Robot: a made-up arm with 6 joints. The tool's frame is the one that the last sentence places.
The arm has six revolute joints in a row. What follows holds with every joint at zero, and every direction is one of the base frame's.
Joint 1 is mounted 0.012 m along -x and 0.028 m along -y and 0.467 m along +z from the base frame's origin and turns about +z.
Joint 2 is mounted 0.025 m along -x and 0.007 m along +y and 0.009 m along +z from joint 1 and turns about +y.
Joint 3 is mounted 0.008 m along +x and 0.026 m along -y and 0.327 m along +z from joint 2 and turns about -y.
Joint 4 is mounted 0.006 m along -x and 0.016 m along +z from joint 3 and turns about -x.
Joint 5 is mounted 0.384 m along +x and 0.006 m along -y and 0.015 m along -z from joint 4 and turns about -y.
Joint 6 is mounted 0.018 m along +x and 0.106 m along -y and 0.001 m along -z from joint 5 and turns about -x.
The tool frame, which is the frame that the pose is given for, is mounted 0.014 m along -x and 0.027 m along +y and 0.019 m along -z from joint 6; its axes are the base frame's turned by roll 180, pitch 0 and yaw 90 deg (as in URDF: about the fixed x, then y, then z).
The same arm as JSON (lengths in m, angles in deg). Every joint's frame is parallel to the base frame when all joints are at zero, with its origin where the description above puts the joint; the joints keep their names.
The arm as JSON. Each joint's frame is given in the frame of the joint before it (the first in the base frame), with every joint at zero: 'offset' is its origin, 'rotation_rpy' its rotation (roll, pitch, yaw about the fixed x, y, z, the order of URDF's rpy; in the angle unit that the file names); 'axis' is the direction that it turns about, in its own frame. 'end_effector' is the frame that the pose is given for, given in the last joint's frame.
{"length_unit": "m", "angle_unit": "deg", "chain": [{"id": "joint 1", "offset": [-0.012, -0.028, 0.467], "rotation_rpy": [0.0, 0.0, 0.0], "axis": "+z"}, {"id": "joint 2", "offset": [-0.025, 0.007, 0.009], "rotation_rpy": [0.0, 0.0, 0.0], "axis": "+y"}, {"id": "joint 3", "offset": [0.008, -0.026, 0.327], "rotation_rpy": [0.0, 0.0, 0.0], "axis": "-y"}, {"id": "joint 4", "offset": [-0.006, 0.0, 0.016], "rotation_rpy": [0.0, 0.0, 0.0], "axis": "-x"}, {"id": "joint 5", "offset": [0.384, -0.006, -0.015], "rotation_rpy": [0.0, 0.0, 0.0], "axis": "-y"}, {"id": "joint 6", "offset": [0.018, -0.106, -0.001], "rotation_rpy": [0.0, 0.0, 0.0], "axis": "-x"}], "end_effector": {"offset": [-0.014, 0.027, -0.019], "rotation_rpy": [180.0, 0.0, 90.0]}}
